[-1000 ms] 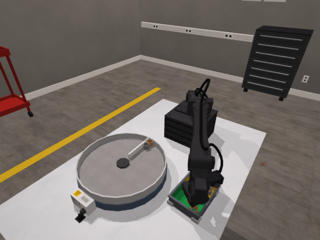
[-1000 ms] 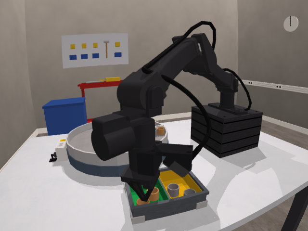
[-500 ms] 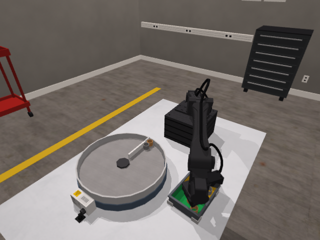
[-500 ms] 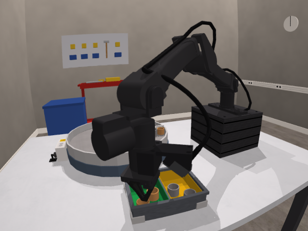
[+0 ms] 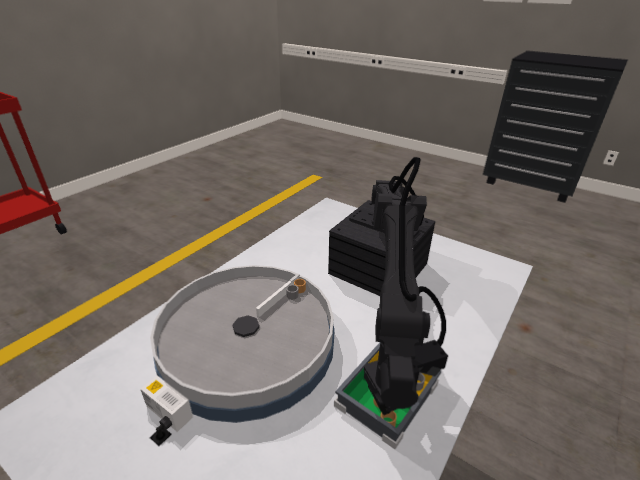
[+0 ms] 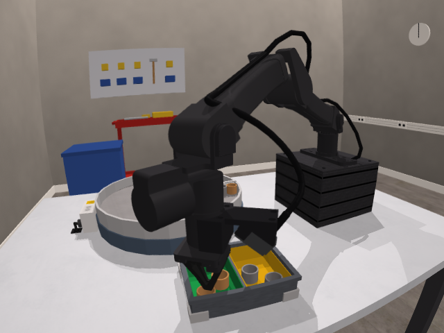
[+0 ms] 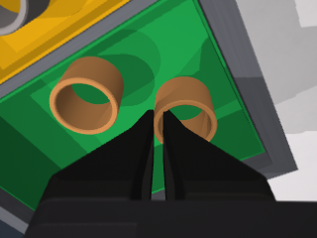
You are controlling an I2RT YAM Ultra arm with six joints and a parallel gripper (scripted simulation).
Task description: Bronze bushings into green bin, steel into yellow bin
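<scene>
Right now my hand is 20 mm to the left of the green bin, 20 mm above it and 10 mm past it. Also, from my hand: dark grey tray 60 mm behind, 20 mm to the right, 10 mm below; turntable 370 mm to the right, 20 mm above, 10 mm ahead; yellow bin 100 mm behind, 20 mm to the right, 20 mm below.
</scene>
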